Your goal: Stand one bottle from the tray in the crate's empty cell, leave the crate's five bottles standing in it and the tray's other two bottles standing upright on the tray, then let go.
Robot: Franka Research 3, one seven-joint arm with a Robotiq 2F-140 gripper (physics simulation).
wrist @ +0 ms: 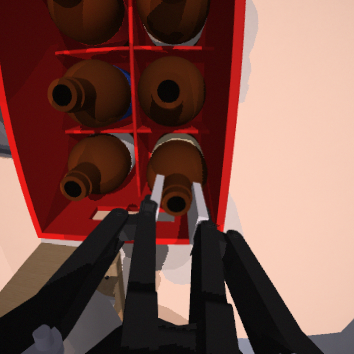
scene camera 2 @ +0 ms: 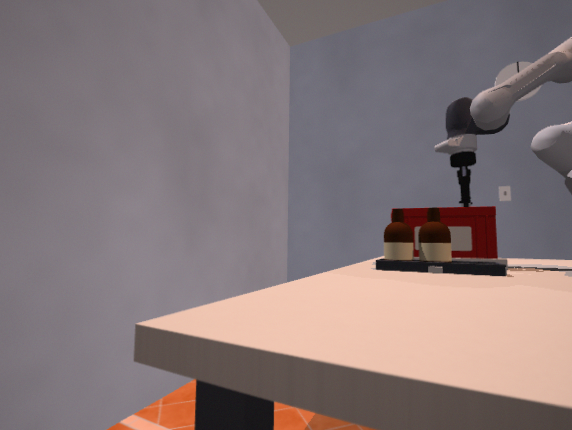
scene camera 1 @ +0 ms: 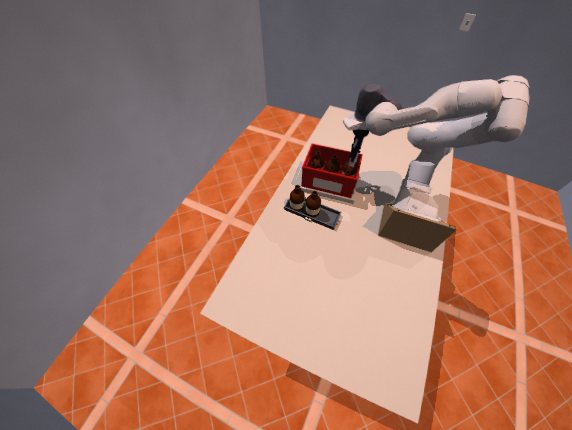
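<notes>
The red crate (scene camera 1: pixel 307 175) (scene camera 2: pixel 482 230) (wrist: pixel 234 110) stands on the table. My gripper (scene camera 1: pixel 353 162) (scene camera 2: pixel 466 204) (wrist: pixel 175 189) points down into its near right cell in the wrist view, shut on the neck of a brown bottle (scene camera 1: pixel 349 171) (wrist: pixel 175 160) with a cream label. That bottle is upright and down inside the cell; its base is hidden. The crate's other bottles (wrist: pixel 107 100) (wrist: pixel 172 112) (wrist: pixel 102 157) (wrist: pixel 87 20) (wrist: pixel 172 22) stand in their own cells. Two bottles (scene camera 1: pixel 297 198) (scene camera 1: pixel 313 205) (scene camera 2: pixel 398 240) (scene camera 2: pixel 435 240) stand upright on the dark tray (scene camera 1: pixel 330 219) (scene camera 2: pixel 480 268).
The crate's walls and red dividers closely surround the held bottle and fingertips. The tray lies in front of the crate in the scene views. A brown panel (scene camera 1: pixel 415 230) stands by the arm's base, to the right of the tray in scene camera 1.
</notes>
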